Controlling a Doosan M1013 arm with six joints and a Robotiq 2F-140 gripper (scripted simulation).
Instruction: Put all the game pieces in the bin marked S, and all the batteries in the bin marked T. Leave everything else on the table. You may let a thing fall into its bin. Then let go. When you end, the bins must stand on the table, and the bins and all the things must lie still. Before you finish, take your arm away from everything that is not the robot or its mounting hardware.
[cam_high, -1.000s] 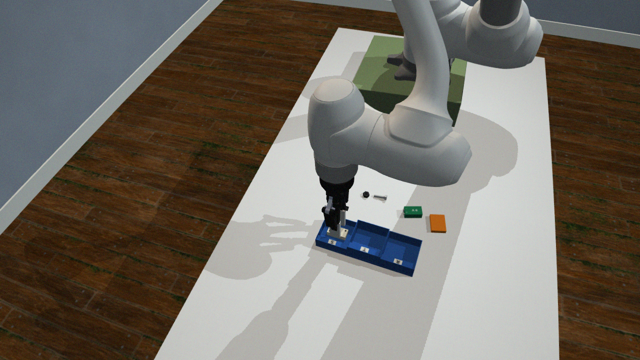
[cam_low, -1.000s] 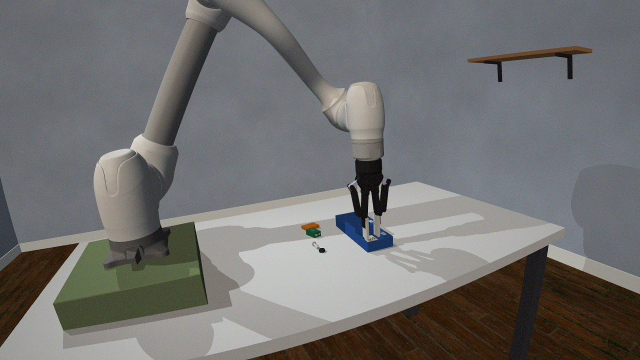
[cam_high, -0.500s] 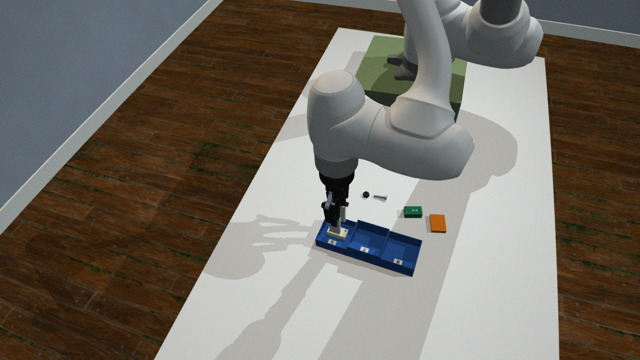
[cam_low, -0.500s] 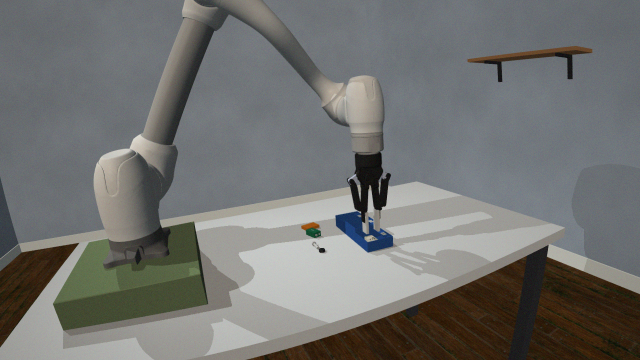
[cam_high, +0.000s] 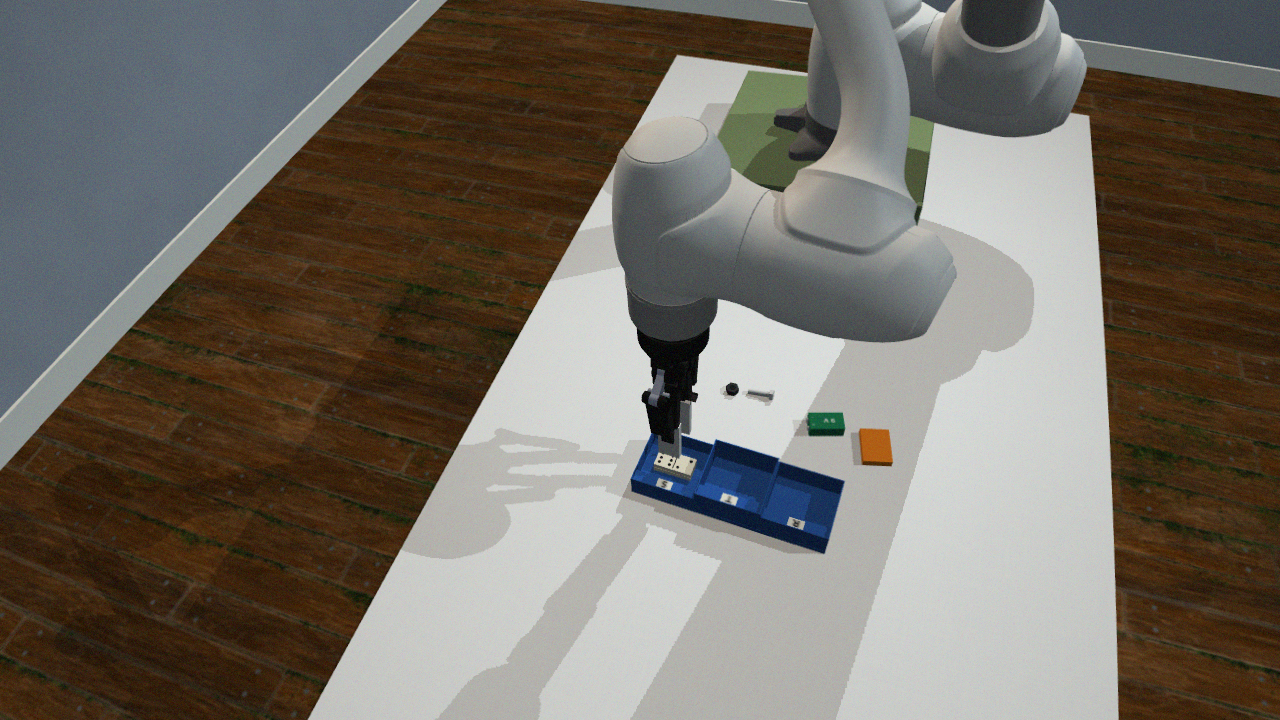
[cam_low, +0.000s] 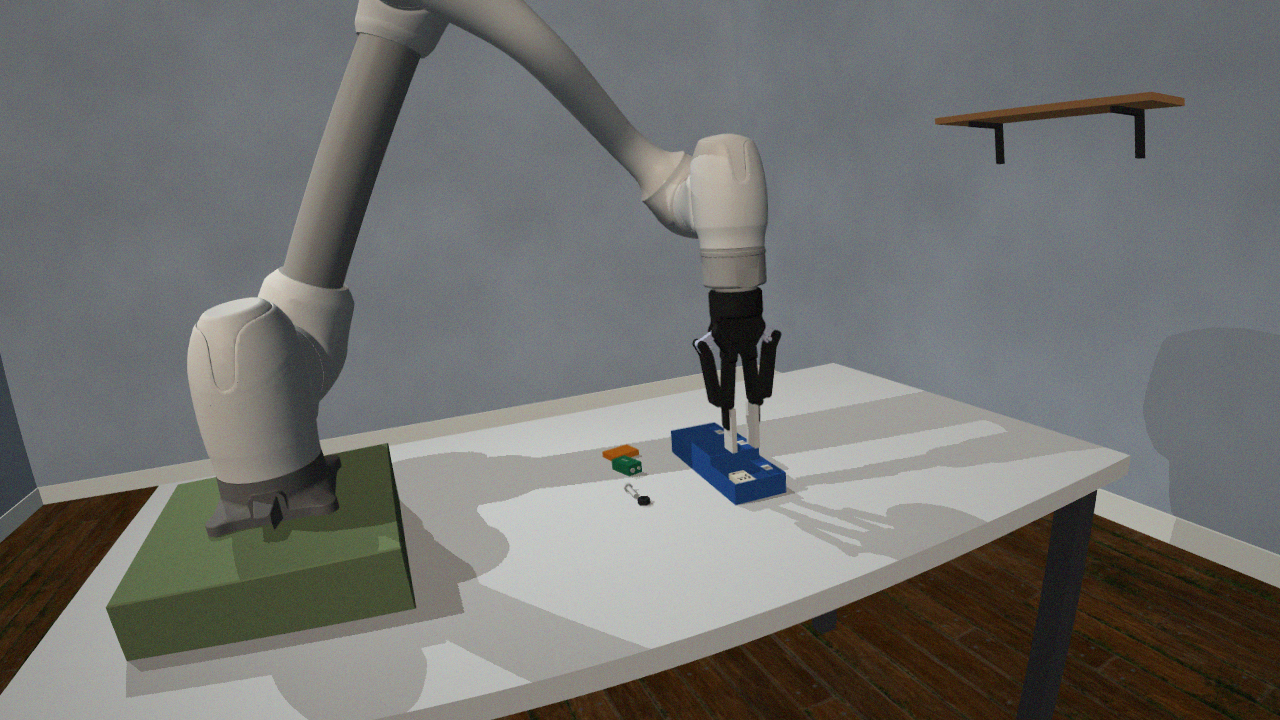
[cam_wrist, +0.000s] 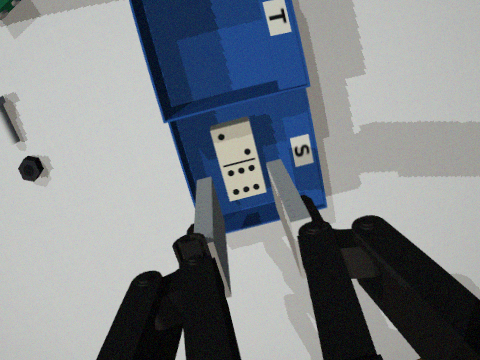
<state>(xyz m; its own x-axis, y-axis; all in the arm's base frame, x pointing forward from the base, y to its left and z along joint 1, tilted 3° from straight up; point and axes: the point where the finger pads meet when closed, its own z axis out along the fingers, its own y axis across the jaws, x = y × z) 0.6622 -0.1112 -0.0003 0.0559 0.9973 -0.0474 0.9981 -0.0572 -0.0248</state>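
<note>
The green 9 V battery is 12 cm behind my hand, 16 cm to the left of it and 9 cm below it. From my hand the other things lie so: blue three-compartment bin: 1 cm ahead, 8 cm to the left, 8 cm below; then cream domino: 8 cm below; then black nut: 15 cm behind, 4 cm to the left, 10 cm below.
</note>
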